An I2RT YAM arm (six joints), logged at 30 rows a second.
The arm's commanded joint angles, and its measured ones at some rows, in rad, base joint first. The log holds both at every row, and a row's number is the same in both.
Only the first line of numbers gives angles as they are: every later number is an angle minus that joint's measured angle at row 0.
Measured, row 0:
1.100, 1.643, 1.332, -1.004, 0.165, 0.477
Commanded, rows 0 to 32:
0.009, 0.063, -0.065, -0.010, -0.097, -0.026
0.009, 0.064, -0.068, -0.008, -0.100, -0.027
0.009, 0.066, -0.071, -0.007, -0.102, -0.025
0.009, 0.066, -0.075, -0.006, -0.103, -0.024
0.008, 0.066, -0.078, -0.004, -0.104, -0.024
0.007, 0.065, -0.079, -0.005, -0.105, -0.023
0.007, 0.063, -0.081, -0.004, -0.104, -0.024
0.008, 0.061, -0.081, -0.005, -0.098, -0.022
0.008, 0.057, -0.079, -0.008, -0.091, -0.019
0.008, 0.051, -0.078, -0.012, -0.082, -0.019
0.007, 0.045, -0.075, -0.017, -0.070, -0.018
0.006, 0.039, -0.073, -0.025, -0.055, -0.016
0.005, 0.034, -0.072, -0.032, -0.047, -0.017
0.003, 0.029, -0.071, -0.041, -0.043, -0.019
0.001, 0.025, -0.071, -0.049, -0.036, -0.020
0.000, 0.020, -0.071, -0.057, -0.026, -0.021
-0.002, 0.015, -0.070, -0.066, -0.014, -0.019
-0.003, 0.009, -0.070, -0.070, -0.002, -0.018
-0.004, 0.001, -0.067, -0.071, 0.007, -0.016
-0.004, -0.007, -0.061, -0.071, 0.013, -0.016
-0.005, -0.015, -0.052, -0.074, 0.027, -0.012
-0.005, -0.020, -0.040, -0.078, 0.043, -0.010
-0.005, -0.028, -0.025, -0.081, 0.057, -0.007
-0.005, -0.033, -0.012, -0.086, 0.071, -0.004
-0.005, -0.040, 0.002, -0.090, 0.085, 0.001
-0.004, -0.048, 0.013, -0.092, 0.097, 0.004
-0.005, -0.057, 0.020, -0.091, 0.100, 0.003
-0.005, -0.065, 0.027, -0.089, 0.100, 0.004
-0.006, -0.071, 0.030, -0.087, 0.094, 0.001
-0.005, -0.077, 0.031, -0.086, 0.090, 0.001
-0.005, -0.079, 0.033, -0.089, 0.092, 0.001
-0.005, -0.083, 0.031, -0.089, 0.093, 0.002
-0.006, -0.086, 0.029, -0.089, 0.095, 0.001
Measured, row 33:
-0.003, -0.041, -0.001, -0.063, 0.062, -0.003
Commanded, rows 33 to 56:
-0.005, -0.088, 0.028, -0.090, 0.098, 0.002
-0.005, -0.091, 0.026, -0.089, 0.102, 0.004
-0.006, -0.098, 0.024, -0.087, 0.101, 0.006
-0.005, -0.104, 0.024, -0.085, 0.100, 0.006
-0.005, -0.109, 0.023, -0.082, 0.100, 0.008
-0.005, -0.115, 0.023, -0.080, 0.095, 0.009
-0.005, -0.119, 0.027, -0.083, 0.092, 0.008
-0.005, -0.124, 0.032, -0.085, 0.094, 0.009
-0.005, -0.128, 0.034, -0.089, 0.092, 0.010
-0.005, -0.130, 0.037, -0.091, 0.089, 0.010
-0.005, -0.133, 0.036, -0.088, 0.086, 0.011
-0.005, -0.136, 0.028, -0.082, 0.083, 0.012
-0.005, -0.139, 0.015, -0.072, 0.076, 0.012
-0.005, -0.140, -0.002, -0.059, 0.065, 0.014
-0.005, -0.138, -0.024, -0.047, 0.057, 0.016
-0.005, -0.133, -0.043, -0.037, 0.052, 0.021
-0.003, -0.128, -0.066, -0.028, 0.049, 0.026
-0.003, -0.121, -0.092, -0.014, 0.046, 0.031
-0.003, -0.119, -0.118, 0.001, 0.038, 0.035
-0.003, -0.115, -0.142, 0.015, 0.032, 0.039
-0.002, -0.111, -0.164, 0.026, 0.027, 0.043
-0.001, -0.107, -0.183, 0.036, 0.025, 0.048
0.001, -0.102, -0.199, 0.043, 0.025, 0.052
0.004, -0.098, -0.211, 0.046, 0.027, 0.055
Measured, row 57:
-0.002, -0.131, -0.135, 0.012, 0.049, 0.026
